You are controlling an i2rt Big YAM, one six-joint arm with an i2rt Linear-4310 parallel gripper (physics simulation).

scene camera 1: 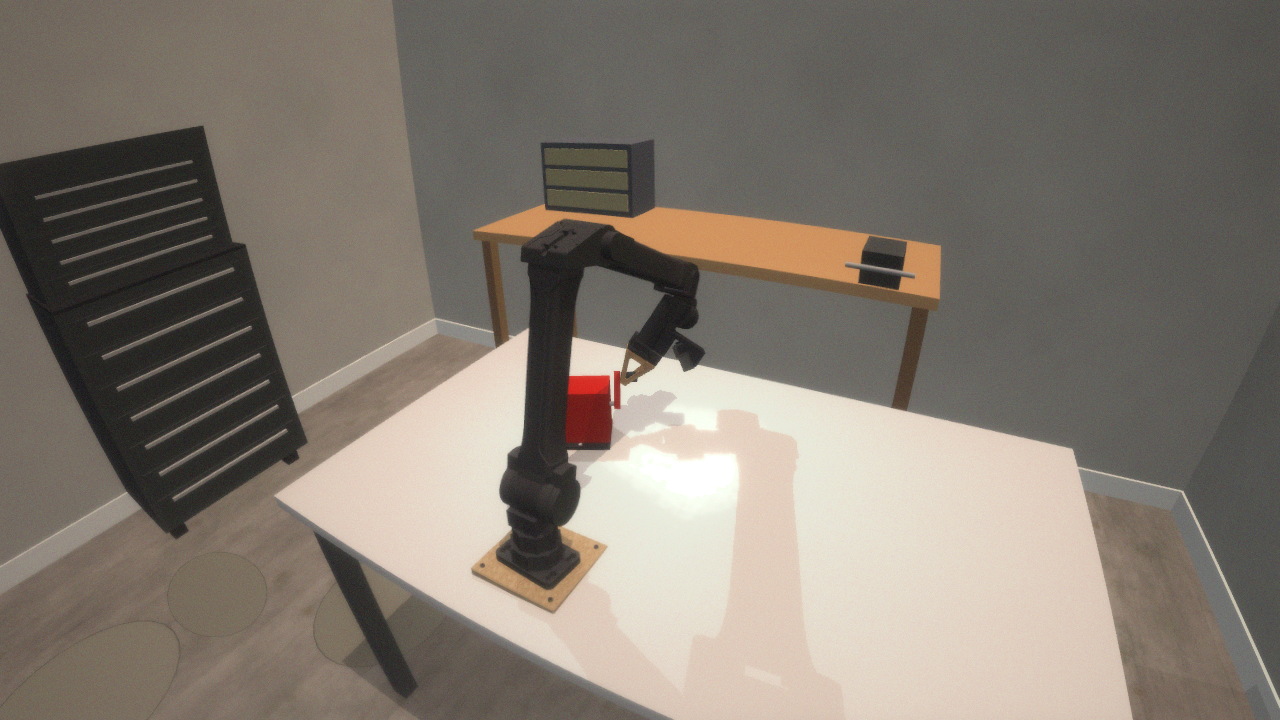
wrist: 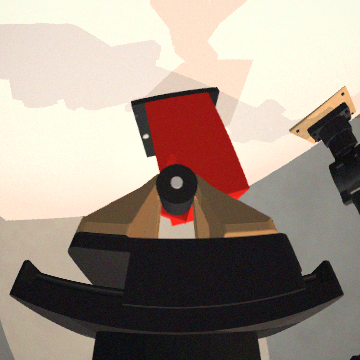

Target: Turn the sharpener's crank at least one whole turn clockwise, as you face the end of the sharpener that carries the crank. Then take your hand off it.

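The red sharpener stands upright on the white table, its left part hidden behind the arm in the scene view. Its red crank arm is on the right end in that view and points up from the shaft. In the wrist view, part of the red crank shows below the black crank knob. My gripper is shut on the crank knob, with one tan finger on each side of it, near the top of the crank arm.
My arm's base plate is at the table's near left edge. Behind the white table stands an orange bench with a drawer box and a black block with a grey bar. A black tool cabinet stands at left.
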